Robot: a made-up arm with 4 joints. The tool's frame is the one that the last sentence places.
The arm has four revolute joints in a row. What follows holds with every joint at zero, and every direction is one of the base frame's.
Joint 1 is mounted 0.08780 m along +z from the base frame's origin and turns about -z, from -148.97 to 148.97 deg.
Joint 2 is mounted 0.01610 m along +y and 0.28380 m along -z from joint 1 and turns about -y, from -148.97 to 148.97 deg.
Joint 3 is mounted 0.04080 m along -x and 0.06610 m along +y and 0.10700 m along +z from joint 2 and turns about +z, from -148.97 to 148.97 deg.
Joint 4 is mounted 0.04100 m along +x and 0.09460 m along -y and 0.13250 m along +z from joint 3 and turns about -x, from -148.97 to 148.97 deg.
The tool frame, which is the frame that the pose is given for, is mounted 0.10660 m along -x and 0.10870 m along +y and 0.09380 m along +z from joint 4; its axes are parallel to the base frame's.
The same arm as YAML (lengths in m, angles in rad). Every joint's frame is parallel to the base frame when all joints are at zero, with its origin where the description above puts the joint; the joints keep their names.
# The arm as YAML. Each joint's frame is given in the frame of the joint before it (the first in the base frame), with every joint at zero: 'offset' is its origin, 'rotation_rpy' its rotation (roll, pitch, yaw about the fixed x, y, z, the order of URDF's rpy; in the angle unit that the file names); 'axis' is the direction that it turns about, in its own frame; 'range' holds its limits. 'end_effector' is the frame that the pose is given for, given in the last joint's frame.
length_unit: m
angle_unit: rad
chain:
  - id: joint 1
    offset: [0.0, 0.0, 0.0878]
    rotation_rpy: [0.0, 0.0, 0.0]
    axis: [0.0, 0.0, -1.0]
    range: [-2.6, 2.6]
  - id: joint 2
    offset: [0.0, 0.0161, -0.2838]
    rotation_rpy: [0.0, 0.0, 0.0]
    axis: [0.0, -1.0, 0.0]
    range: [-2.6, 2.6]
  - id: joint 3
    offset: [-0.0408, 0.0661, 0.107]
    rotation_rpy: [0.0, 0.0, 0.0]
    axis: [0.0, 0.0, 1.0]
    range: [-2.6, 2.6]
  - id: joint 4
    offset: [0.041, -0.0946, 0.1325]
    rotation_rpy: [0.0, 0.0, 0.0]
    axis: [-1.0, 0.0, 0.0]
    range: [-2.6, 2.6]
end_effector:
  offset: [-0.1066, 0.1087, 0.0938]
  rotation_rpy: [0.0, 0.0, 0.0]

